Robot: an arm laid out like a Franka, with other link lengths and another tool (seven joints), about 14 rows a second.
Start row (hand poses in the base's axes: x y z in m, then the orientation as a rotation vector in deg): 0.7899, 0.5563, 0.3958, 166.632, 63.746, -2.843
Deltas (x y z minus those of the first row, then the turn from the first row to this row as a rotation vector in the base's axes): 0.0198, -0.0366, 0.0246, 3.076, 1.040, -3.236; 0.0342, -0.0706, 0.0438, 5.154, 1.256, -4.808; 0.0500, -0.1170, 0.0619, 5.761, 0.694, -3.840; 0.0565, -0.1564, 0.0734, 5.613, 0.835, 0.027; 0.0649, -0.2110, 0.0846, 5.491, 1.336, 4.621; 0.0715, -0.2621, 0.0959, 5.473, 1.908, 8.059; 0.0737, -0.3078, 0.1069, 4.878, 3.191, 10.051; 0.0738, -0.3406, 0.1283, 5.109, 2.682, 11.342; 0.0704, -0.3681, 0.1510, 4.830, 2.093, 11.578; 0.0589, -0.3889, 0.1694, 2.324, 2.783, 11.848; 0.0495, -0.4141, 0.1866, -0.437, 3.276, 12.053; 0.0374, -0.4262, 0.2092, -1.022, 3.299, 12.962; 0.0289, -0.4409, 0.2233, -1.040, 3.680, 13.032; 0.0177, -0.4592, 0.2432, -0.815, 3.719, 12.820; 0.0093, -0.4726, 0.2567, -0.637, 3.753, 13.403
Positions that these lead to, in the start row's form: 0.8097, 0.5197, 0.4204, -168.191, -59.038, 2.709; 0.8241, 0.4857, 0.4396, -167.047, -56.114, 1.877; 0.8399, 0.4393, 0.4577, -166.246, -57.405, 0.715; 0.8464, 0.3999, 0.4692, -164.352, -63.036, 0.919; 0.8548, 0.3453, 0.4804, -161.692, -69.585, 1.607; 0.8614, 0.2942, 0.4917, -159.397, -74.360, 2.358; 0.8636, 0.2485, 0.5027, -158.146, -77.186, 4.479; 0.8637, 0.2157, 0.5241, -157.279, -78.955, 3.593; 0.8603, 0.1882, 0.5468, -157.561, -79.477, 2.904; 0.8488, 0.1674, 0.5652, -159.199, -80.755, 5.328; 0.8394, 0.1422, 0.5824, 159.366, 81.176, -7.591; 0.8273, 0.1301, 0.6050, 158.219, 82.173, -7.903; 0.8188, 0.1154, 0.6191, 158.244, 82.323, -8.469; 0.8076, 0.0971, 0.6390, 158.598, 82.139, -8.416; 0.7992, 0.0837, 0.6525, 158.329, 83.029, -8.359
